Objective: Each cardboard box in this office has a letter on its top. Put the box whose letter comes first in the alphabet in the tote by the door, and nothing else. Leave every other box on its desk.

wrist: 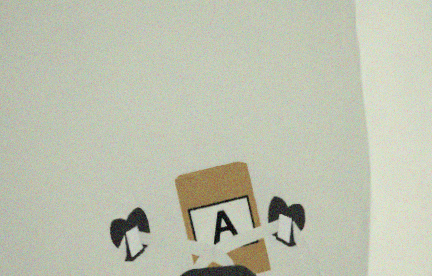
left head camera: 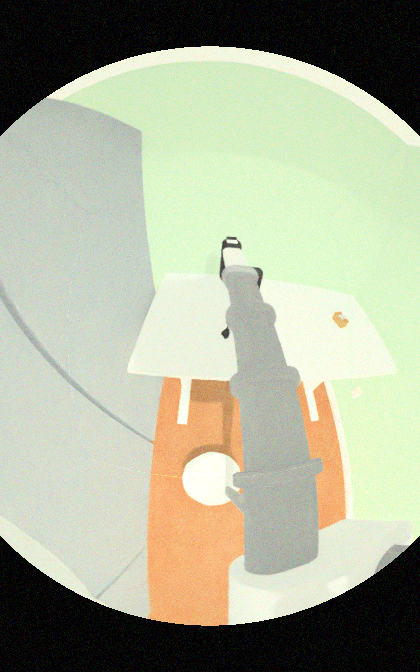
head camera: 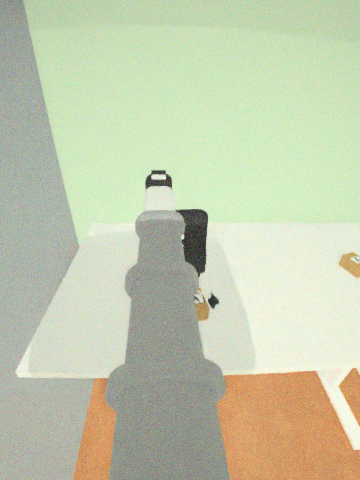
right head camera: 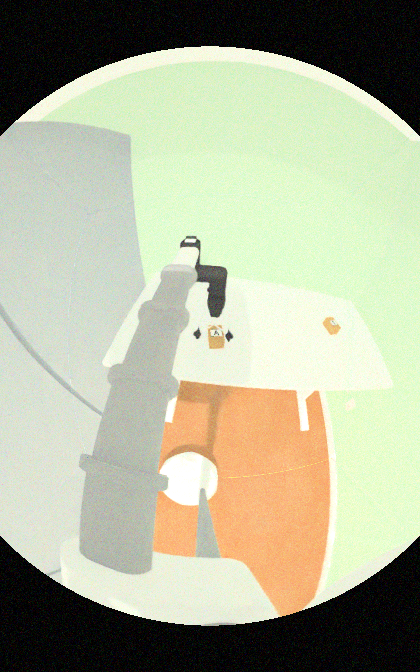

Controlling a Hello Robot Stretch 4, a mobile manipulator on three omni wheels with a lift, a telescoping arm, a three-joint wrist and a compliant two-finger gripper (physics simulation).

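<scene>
A cardboard box with the letter A on top lies on the white desk. The arm partly hides it in the head view and hides it in the left head view. My gripper is open, with one fingertip on each side of this box and a visible gap on both sides. How high the fingertips are above the desk is hard to tell. A second cardboard box lies farther right on the desk; its letter is too small to read. The tote does not show.
A grey wall or panel stands at the left of the desk. A green wall is behind it. A round white object is on the orange floor before the desk.
</scene>
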